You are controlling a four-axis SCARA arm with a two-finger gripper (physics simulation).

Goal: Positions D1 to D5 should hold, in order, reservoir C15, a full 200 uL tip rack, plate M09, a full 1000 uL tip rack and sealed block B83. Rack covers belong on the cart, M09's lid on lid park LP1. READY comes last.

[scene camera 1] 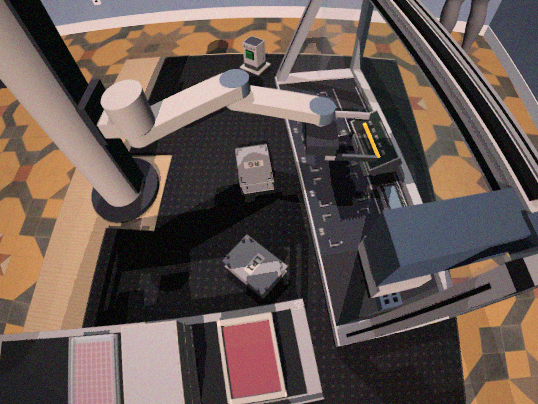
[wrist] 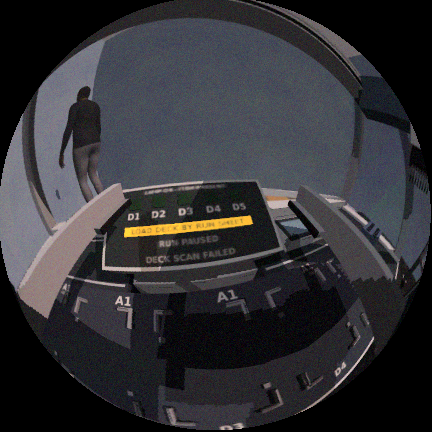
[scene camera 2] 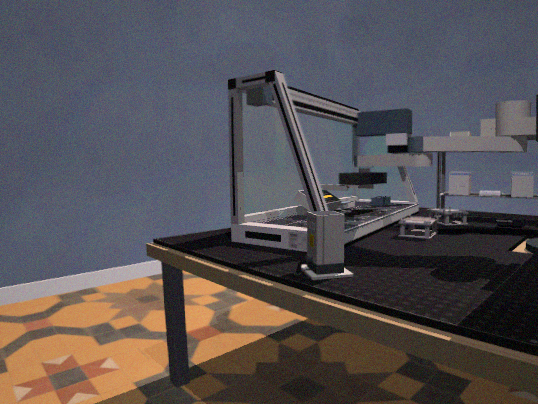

Labels:
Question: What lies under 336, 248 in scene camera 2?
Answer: A scanner.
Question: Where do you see a one-well reservoir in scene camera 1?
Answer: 250, 356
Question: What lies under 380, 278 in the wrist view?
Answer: My gripper.

